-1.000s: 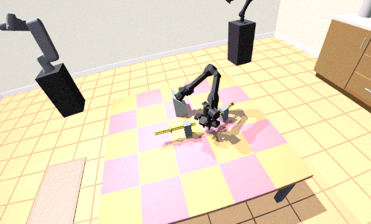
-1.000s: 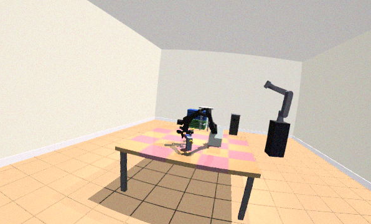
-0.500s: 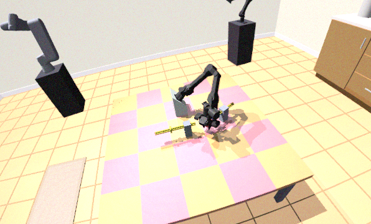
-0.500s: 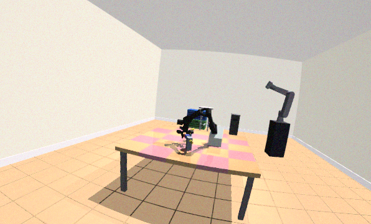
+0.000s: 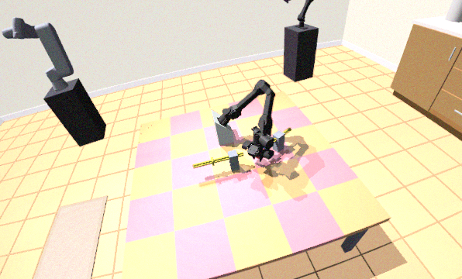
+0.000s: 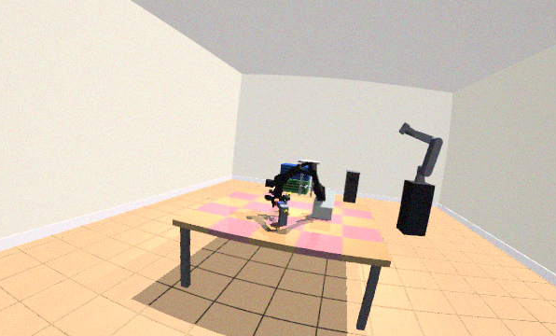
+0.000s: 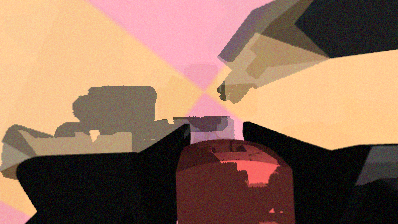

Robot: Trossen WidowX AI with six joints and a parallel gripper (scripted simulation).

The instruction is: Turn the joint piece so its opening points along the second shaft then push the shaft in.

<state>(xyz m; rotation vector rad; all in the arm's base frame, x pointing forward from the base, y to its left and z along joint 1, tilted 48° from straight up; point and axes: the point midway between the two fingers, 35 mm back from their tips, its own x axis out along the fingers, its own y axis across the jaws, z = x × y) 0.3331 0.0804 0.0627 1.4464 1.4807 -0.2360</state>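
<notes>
Now: the dark red joint piece 10 mm behind my gripper tip, 20 mm to the left of it and 40 mm above it.
</notes>
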